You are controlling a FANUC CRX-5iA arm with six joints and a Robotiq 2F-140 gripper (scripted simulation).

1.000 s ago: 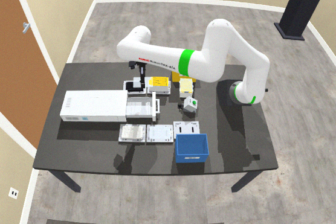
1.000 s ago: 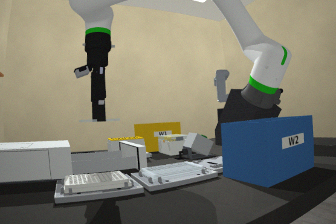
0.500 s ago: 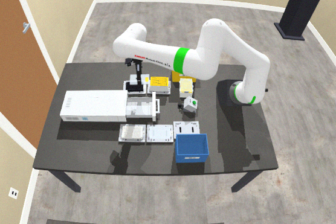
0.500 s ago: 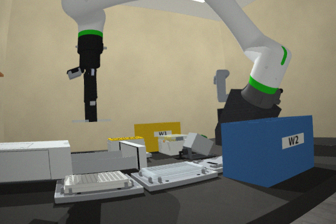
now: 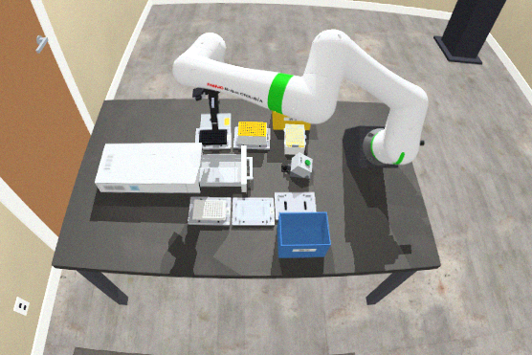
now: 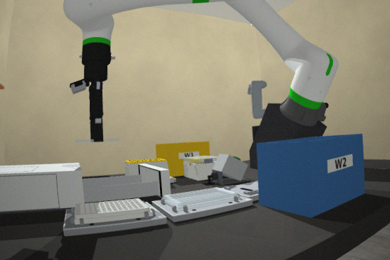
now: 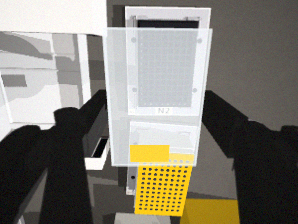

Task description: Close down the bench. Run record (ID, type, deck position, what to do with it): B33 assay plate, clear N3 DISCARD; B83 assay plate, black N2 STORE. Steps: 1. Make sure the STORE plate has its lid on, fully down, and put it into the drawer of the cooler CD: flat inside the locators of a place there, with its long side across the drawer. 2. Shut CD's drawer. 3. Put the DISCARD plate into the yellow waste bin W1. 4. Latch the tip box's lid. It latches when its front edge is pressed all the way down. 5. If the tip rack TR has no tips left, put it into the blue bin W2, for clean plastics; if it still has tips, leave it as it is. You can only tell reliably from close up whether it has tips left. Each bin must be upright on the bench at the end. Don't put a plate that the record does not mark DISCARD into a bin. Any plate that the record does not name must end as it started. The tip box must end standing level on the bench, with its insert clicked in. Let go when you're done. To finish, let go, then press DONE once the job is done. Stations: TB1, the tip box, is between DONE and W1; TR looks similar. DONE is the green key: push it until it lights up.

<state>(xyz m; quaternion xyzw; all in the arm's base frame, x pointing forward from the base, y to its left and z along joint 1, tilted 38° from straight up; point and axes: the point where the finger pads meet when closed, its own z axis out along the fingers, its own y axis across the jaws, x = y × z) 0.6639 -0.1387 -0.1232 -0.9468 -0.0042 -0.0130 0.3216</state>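
Now: the black assay plate 150 mm below my hand, 20 mm to the right of it and 20 mm ahead of it. From my hand the other things lie so: white deck nest (160 mm below, 20 mm to the right, 20 mm ahead); then tip rack TR (170 mm behind, 110 mm below, 30 mm to the right); then translucent plate lid (20 mm below).
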